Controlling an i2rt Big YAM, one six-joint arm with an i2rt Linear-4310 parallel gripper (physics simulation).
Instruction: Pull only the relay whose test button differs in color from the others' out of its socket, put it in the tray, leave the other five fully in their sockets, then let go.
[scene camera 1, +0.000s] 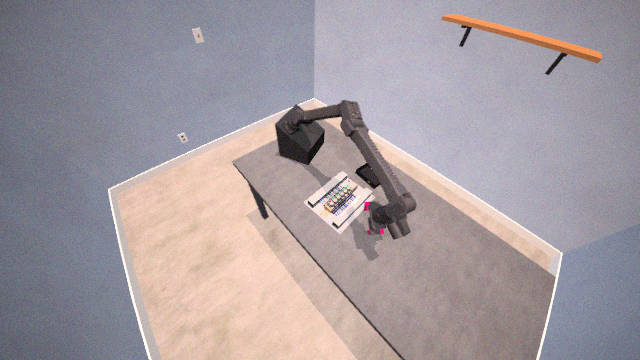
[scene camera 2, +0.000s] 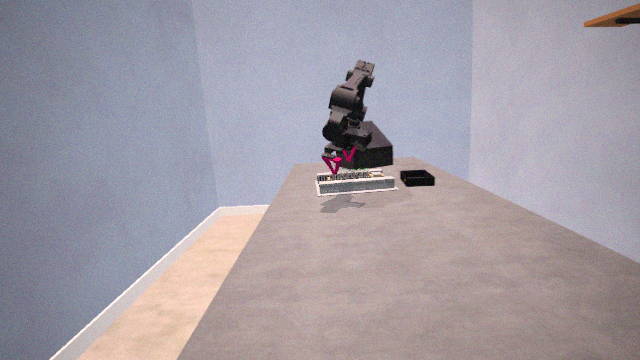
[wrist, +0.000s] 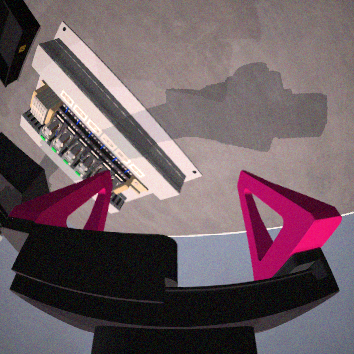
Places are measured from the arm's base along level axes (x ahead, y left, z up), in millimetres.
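Pixels of known places: gripper, between the fingertips: (scene camera 1: 366, 220) (scene camera 2: 341, 167) (wrist: 174, 177); arm's base, origin of its link: (scene camera 1: 292, 126) (wrist: 3, 218).
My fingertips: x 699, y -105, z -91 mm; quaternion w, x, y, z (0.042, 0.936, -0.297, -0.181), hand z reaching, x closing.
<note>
For each thing: its middle in the pictures, then the offset to it from my fingertips. "spot": a spot on its surface instead.
- relay row, a spot on its surface: (wrist: 71, 152) (scene camera 2: 353, 172) (scene camera 1: 343, 194) spot: dx -195, dy +61, dz -59 mm
- white panel, a spot on its surface: (wrist: 175, 155) spot: dx -80, dy -44, dz -116 mm
- small red spot, a spot on its surface: (scene camera 1: 330, 201) spot: dx -208, dy -27, dz -49 mm
- black tray, middle of its body: (wrist: 7, 40) (scene camera 2: 416, 177) (scene camera 1: 371, 174) dx -202, dy +331, dz -102 mm
The relay row (scene camera 1: 341, 196) (scene camera 2: 352, 175) (wrist: 71, 152) sits in sockets on a white panel (scene camera 1: 330, 220) (scene camera 2: 357, 186) (wrist: 175, 155). Several green test buttons show in the wrist view; a small red spot (scene camera 1: 330, 201) shows at the row's left end in scene camera 1. In the wrist view the row's lower-right end is partly hidden behind one pink finger, and no red button shows there. My gripper (scene camera 1: 368, 219) (scene camera 2: 342, 167) (wrist: 174, 177) is open and empty, above and beside the panel. The black tray (scene camera 1: 364, 180) (scene camera 2: 417, 184) (wrist: 28, 37) stands beside the panel.
Tan end blocks and grey slotted ducts flank the relay row. The black robot base (scene camera 1: 300, 137) (scene camera 2: 377, 156) stands at the table's far end. The arm reaches above the tray side in scene camera 1. An orange wall shelf (scene camera 1: 520, 36) (scene camera 2: 612, 17) is high on the right.
</note>
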